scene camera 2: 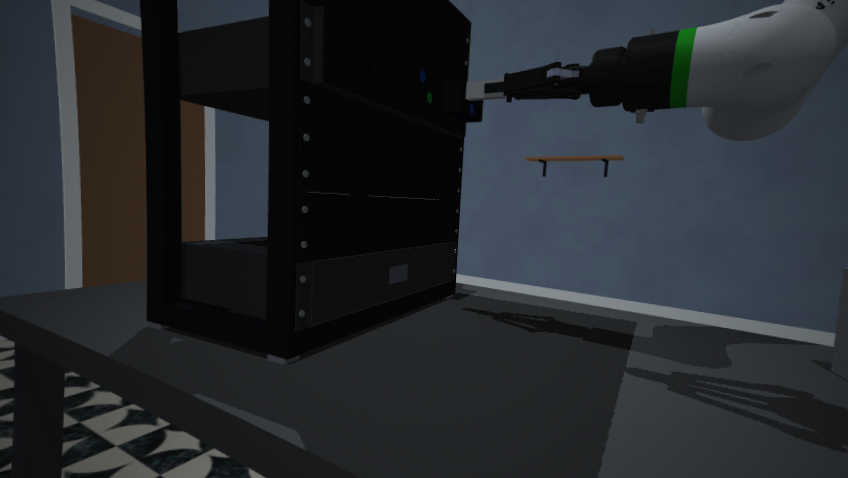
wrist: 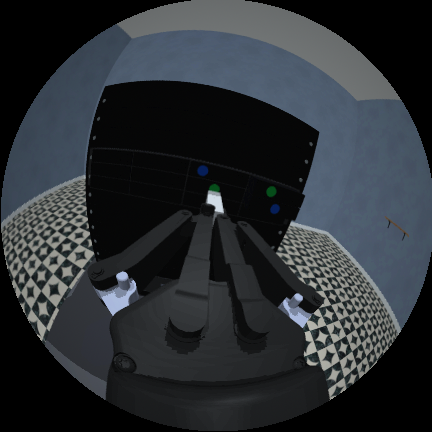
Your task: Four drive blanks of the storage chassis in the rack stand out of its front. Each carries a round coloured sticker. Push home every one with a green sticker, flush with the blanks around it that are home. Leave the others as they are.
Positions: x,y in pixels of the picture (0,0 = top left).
Labels:
rack: scene camera 2 363,105; wrist 155,147

